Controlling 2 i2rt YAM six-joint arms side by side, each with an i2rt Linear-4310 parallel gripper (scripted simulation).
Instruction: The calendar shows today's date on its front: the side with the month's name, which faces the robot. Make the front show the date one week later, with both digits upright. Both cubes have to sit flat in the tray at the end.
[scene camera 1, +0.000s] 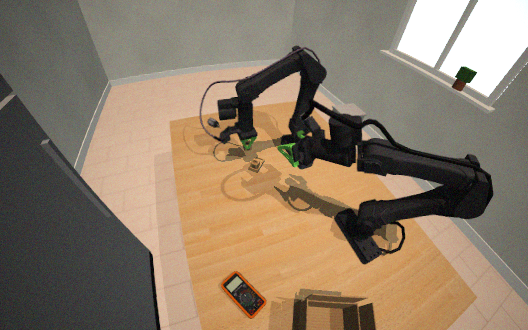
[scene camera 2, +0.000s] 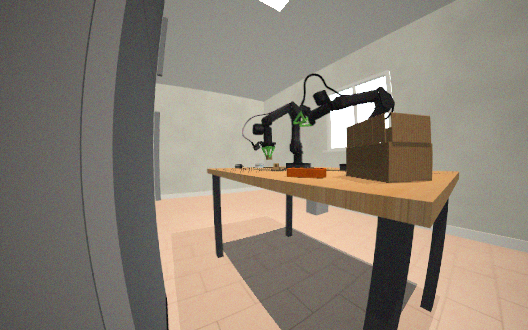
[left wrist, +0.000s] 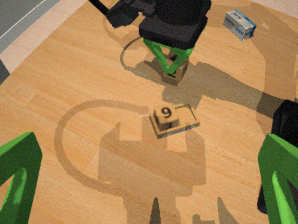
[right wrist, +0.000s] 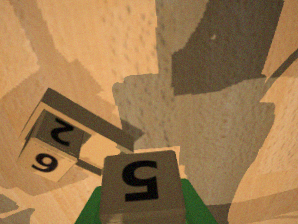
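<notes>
There is a cardboard box (scene camera 2: 371, 153) here. In the left wrist view the box is out of frame, and in the right wrist view the box is out of frame as well. I can also see a wooden cube (right wrist: 53, 146). As for my own hands, my right gripper (left wrist: 172, 65) is visible, and so is my left gripper (scene camera 1: 288, 140), with the left wrist view giving me that left gripper (left wrist: 149, 145) too.
</notes>
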